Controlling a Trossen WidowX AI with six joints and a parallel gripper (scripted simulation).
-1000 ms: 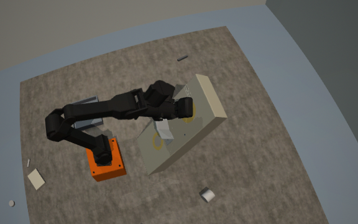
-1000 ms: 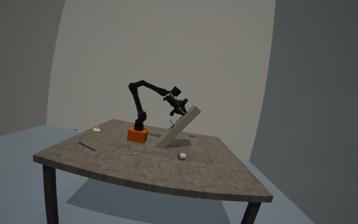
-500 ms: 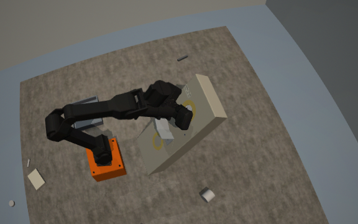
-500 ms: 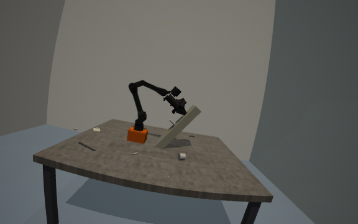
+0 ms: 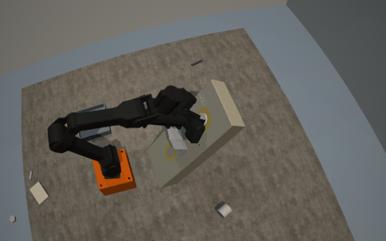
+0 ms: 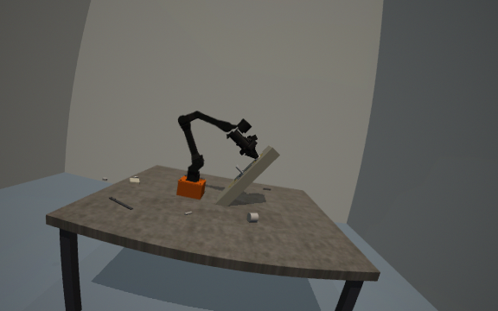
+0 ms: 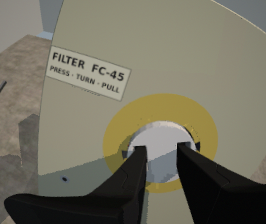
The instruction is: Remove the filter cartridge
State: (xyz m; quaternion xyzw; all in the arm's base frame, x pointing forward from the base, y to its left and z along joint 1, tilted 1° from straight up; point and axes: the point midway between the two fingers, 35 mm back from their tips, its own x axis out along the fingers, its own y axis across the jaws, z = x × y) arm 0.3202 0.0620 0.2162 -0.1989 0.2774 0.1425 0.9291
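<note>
Now: the grey bracket 10 cm below my gripper tip, 9 cm behind it and 2 cm to the right of it. Round my gripper tip: dark bar 48 cm to the left, 27 cm below, 6 cm ahead; grey-blue square tray 45 cm behind, 27 cm below, 20 cm to the left; white round filter cartridge 1 cm below, 1 cm ahead.
</note>
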